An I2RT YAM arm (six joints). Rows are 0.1 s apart.
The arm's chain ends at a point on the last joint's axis. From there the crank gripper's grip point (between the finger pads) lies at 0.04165 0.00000 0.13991 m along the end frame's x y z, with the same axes.
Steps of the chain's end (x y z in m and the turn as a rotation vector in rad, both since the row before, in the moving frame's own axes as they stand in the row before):
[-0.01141 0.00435 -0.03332 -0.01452 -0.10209 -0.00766]
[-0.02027 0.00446 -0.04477 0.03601 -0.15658 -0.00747]
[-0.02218 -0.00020 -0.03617 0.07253 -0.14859 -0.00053]
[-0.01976 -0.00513 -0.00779 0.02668 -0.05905 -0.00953]
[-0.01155 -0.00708 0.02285 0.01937 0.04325 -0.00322]
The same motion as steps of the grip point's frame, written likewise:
[-0.02588 0.00614 -0.02982 -0.01452 -0.10209 -0.00766]
[-0.04261 -0.00090 -0.04008 0.03601 -0.15658 -0.00747]
[-0.04334 -0.01054 -0.03192 0.07253 -0.14859 -0.00053]
[-0.02811 -0.00925 -0.00563 0.02668 -0.05905 -0.00953]
[-0.00554 -0.00992 0.02089 0.01937 0.04325 -0.00322]

